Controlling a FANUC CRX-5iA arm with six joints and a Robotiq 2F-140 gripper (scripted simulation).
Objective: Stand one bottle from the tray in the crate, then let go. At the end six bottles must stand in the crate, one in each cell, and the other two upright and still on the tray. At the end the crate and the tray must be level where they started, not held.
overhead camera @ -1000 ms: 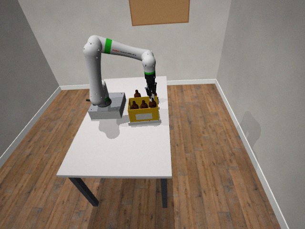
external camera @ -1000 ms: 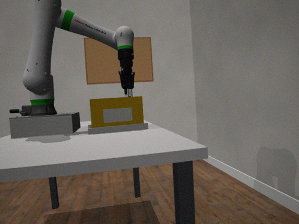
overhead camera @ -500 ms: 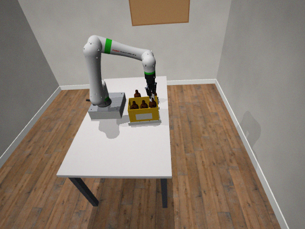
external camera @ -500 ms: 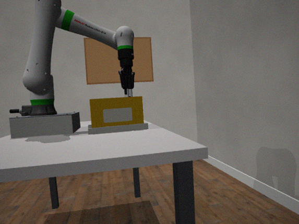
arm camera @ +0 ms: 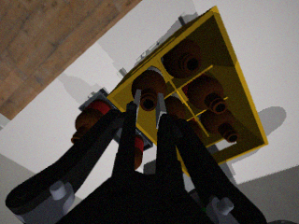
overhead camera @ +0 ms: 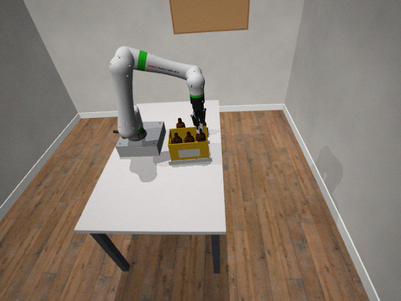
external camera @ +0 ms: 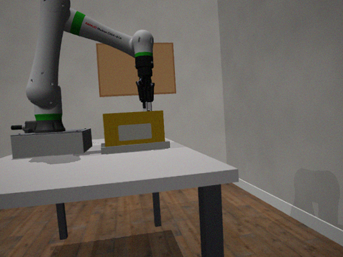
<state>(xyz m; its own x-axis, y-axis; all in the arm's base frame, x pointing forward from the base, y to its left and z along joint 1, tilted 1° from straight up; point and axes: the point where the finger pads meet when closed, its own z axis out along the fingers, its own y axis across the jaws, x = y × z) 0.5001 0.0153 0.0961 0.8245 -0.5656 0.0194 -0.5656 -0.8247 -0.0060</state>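
Right now the yellow crate is 8 cm behind my hand, 6 cm to the right of it and 11 cm below it. The rest, counted from my hand: grey tray 11 cm behind, 17 cm to the left, 18 cm below.
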